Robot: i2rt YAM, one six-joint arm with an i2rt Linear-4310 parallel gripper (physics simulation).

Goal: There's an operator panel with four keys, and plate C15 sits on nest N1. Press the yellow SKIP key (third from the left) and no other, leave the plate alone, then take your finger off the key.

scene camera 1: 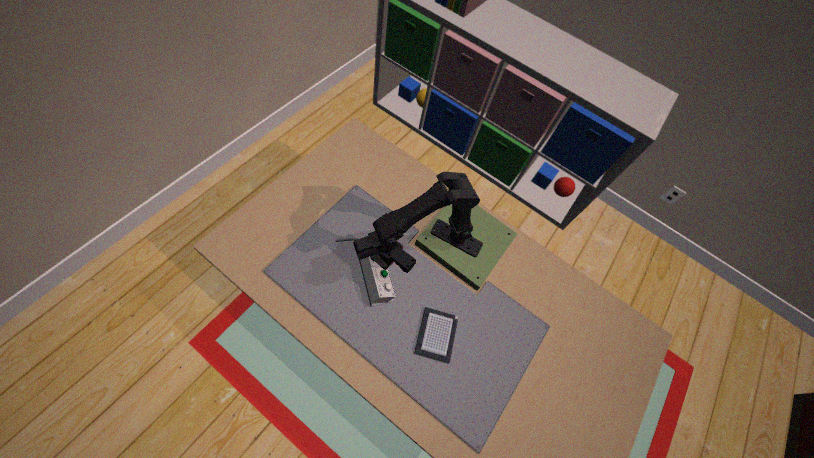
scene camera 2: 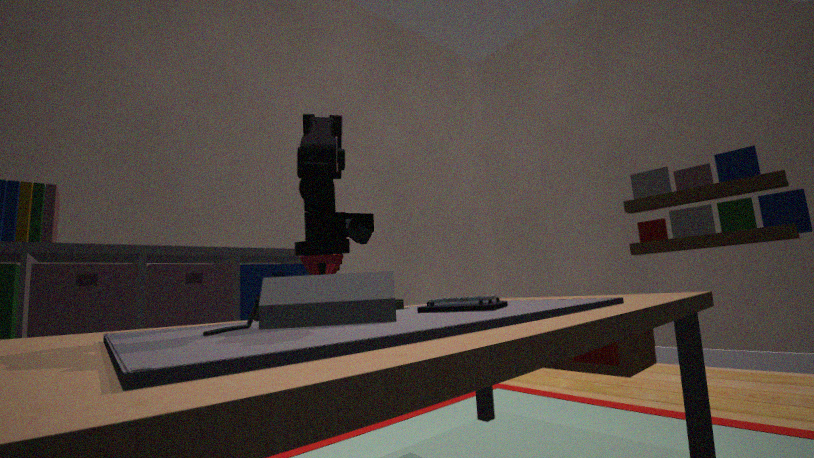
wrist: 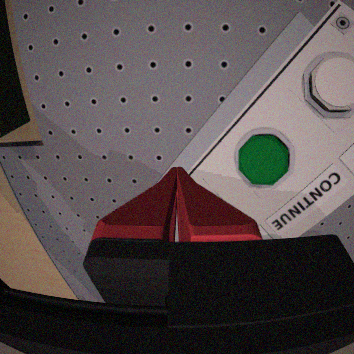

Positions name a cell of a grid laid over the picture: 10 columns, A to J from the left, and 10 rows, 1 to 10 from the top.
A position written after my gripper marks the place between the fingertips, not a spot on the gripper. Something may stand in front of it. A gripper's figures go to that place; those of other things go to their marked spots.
Scene:
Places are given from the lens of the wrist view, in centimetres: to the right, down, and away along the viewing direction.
my gripper (wrist: E5): 0, 0, 13
button box (wrist: H3): 5, -4, 10

